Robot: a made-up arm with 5 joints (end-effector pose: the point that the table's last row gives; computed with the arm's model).
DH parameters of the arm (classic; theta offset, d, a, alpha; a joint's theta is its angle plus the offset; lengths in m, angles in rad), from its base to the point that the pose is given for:
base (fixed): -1.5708 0.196 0 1.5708
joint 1: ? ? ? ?
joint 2: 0 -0.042 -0.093 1.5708
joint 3: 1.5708 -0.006 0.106 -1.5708
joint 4: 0 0.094 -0.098 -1.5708
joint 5: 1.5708 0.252 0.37 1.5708
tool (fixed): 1.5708 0.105 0 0
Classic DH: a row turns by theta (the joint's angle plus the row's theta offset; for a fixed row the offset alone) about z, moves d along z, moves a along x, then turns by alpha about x.
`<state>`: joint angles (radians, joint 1 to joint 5).
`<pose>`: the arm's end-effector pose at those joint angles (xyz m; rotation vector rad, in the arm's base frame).
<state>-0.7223 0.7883 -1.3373 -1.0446 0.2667</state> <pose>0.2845 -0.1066 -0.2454 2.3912 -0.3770 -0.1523</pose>
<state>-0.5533 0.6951 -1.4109 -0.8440 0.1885</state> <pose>0.2601 -0.1595 -0.2403 2.1898 -0.2169 -0.0730</pose>
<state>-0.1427 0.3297 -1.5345 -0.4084 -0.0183</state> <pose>0.2242 -0.3572 -0.1664 1.6603 -0.0686 -0.0579</pose>
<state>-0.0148 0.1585 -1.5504 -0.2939 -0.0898</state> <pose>0.2141 -0.4381 -0.1131 1.4734 -0.1031 -0.1070</pose>
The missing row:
joint 1: 0 0.039 0.352 -1.5708
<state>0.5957 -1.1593 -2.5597 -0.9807 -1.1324</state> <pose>-0.2512 -0.5237 0.0451 1.0789 -1.0308 -1.6018</pose>
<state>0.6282 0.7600 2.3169 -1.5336 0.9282</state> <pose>-0.1258 0.1248 -0.0442 -1.4683 0.3865 2.5002</pose>
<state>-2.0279 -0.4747 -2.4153 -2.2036 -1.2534</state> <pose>-0.3983 0.1878 0.0286 -0.8443 -2.4932 0.9896</pose>
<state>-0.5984 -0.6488 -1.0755 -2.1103 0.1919</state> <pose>-0.3086 -0.4209 -0.2451 0.2765 -1.8073 -1.9308</pose>
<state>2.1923 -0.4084 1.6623 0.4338 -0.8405</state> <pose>0.4005 0.1199 0.3432 1.4769 -0.1004 0.9249</pose>
